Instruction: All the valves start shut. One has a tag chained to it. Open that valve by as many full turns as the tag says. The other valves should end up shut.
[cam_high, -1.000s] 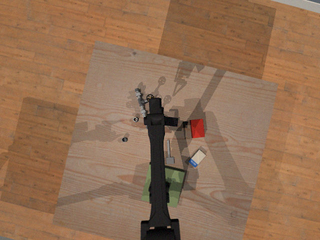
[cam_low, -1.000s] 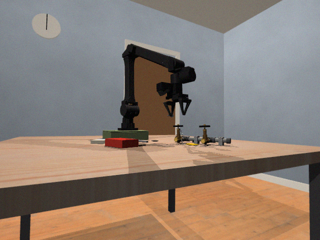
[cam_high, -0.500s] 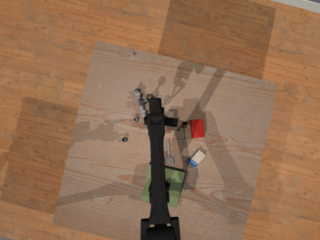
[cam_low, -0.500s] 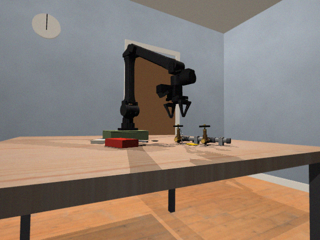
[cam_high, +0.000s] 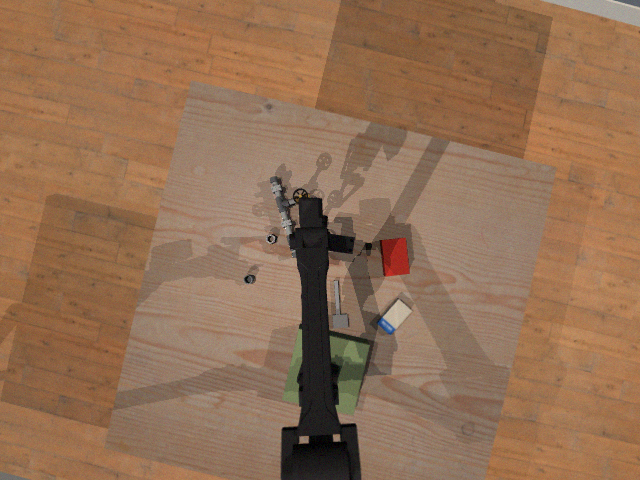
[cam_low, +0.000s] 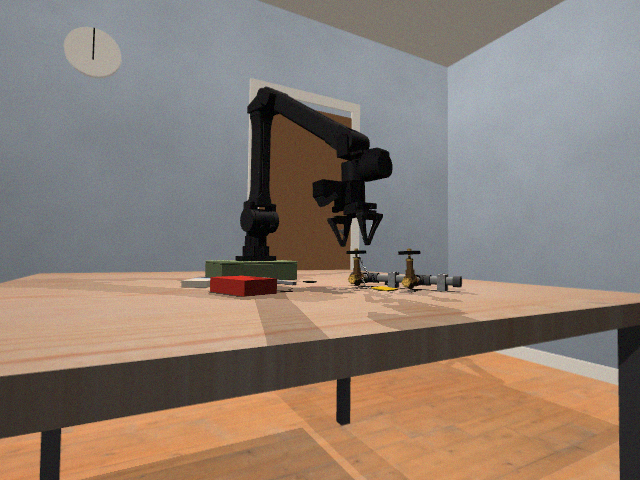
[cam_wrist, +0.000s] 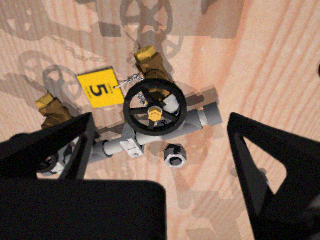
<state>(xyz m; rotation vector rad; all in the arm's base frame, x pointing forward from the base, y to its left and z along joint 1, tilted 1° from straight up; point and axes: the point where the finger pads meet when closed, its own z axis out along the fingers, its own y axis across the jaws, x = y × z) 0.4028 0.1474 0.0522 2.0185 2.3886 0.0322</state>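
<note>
My hand is 11 cm above the yellow tag, 6 cm short of it and 4 cm to the right of it. Round my hand: grey tool (20 cm behind, 15 cm to the right, 11 cm below); then red block (28 cm to the right, 10 cm below, 3 cm ahead).
</note>
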